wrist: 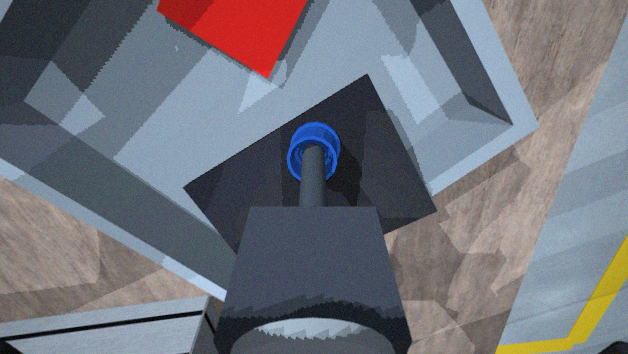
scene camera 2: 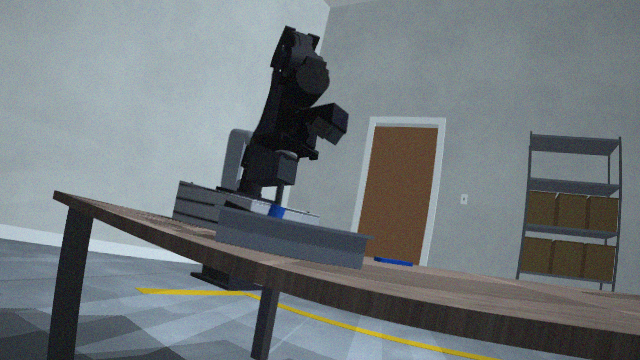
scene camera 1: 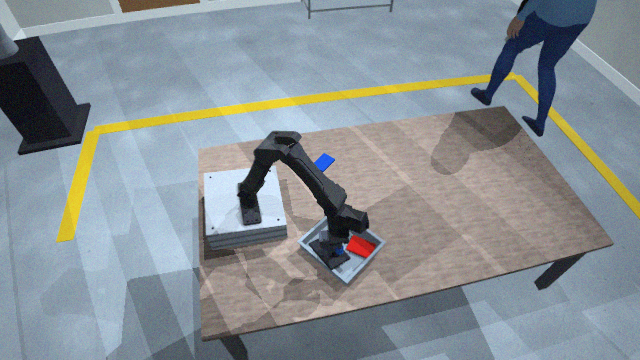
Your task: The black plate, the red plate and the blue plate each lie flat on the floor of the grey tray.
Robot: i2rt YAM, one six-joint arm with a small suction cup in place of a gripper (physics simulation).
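Pixels of known places: end effector, tool point: point(wrist: 313, 133) point(scene camera 1: 340, 252); arm's base, origin of the base link: point(scene camera 2: 248, 197) point(scene camera 1: 249, 202).
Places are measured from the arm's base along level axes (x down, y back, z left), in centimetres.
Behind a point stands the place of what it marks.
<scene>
My suction cup point(scene camera 1: 338, 251) point(scene camera 2: 276, 210) point(wrist: 312, 149) {z -26.0, x 6.5, y -29.4 cm} sits on the black plate point(scene camera 1: 323, 253) {z -26.0, x 4.5, y -23.0 cm} point(wrist: 386, 175) {z -29.9, x 4.7, y -26.7 cm} and holds it low over the near-left part of the grey tray point(scene camera 1: 366, 263) {z -31.7, x 9.1, y -38.1 cm} point(scene camera 2: 291, 241) {z -32.2, x 8.1, y -37.3 cm} point(wrist: 501, 74) {z -36.2, x 5.3, y -31.3 cm}. In the wrist view, one corner of the plate reaches out over the tray's rim. The red plate point(scene camera 1: 360, 245) {z -23.9, x 9.0, y -38.3 cm} point(wrist: 237, 26) {z -22.7, x 9.0, y -35.7 cm} lies inside the tray, to the right of the cup. The blue plate point(scene camera 1: 324, 161) {z 22.2, x 9.2, y -36.4 cm} point(scene camera 2: 393, 261) {z 18.9, x 9.6, y -37.0 cm} lies flat on the wooden table point(scene camera 1: 469, 188) {z -8.4, x 10.3, y -95.3 cm}, behind the arm and outside the tray.
The arm's grey base block point(scene camera 1: 223, 210) {z -1.7, x -0.6, y 10.0 cm} stands left of the tray. A person point(scene camera 1: 536, 44) walks past the table's far right corner. A black pedestal point(scene camera 1: 26, 98) stands far left. A shelf rack point(scene camera 2: 523, 223) with boxes and a door point(scene camera 2: 398, 188) are on the far wall.
</scene>
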